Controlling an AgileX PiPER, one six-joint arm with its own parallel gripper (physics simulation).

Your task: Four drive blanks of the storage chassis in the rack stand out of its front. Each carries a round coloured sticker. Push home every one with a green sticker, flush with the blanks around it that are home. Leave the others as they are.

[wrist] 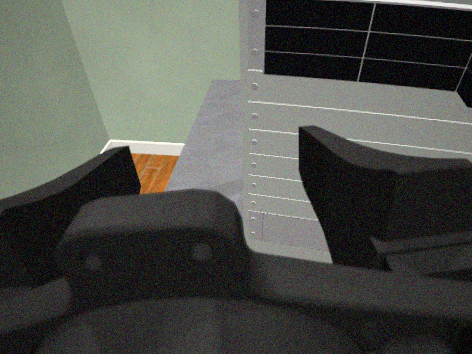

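Observation:
The storage chassis (315,42) shows at the upper right of the wrist view as a black front divided by thin pale lines into drive blanks. No round sticker, green or otherwise, shows on the part in view. At the far right edge, a dark shape (468,92) reaches lower than the blanks beside it; I cannot tell whether it is a blank standing out. My gripper (215,157) is open, with its two black fingers wide apart and no object between them. The right finger overlaps the grey panels below the chassis. The rest of the chassis is outside the view.
The rack (280,116) has pale grey panels below the chassis and a column of round screws on its left side. A grey-violet surface (207,150) lies left of the rack. Beyond are green walls (160,65), a white skirting board (150,147) and wooden floor (156,172).

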